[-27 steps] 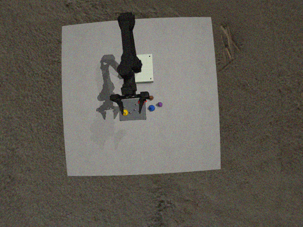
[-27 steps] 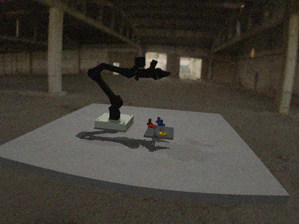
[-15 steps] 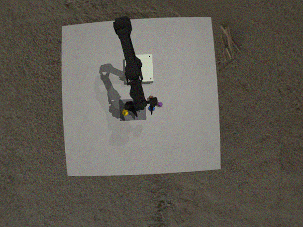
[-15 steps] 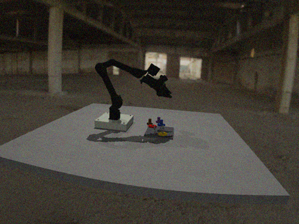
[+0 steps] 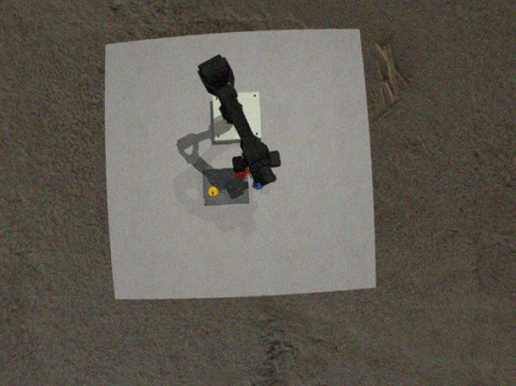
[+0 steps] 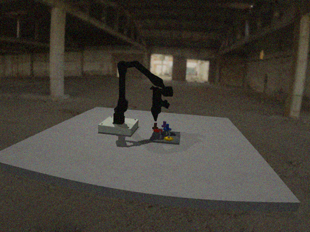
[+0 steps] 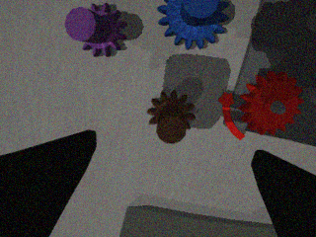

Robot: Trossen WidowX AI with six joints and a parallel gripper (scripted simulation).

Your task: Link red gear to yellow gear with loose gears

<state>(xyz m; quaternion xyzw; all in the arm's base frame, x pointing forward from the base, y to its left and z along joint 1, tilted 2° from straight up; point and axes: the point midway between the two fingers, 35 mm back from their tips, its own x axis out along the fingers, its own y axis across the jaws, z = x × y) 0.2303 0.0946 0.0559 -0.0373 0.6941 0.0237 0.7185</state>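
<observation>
Now: gripper tip 50 mm above the brown gear. The rest, counted from my gripper tip: red gear 30 mm ahead, 80 mm to the right, 50 mm below; then red arrow 10 mm ahead, 50 mm to the right, 60 mm below; then blue gear 80 mm ahead, 50 mm below.
</observation>
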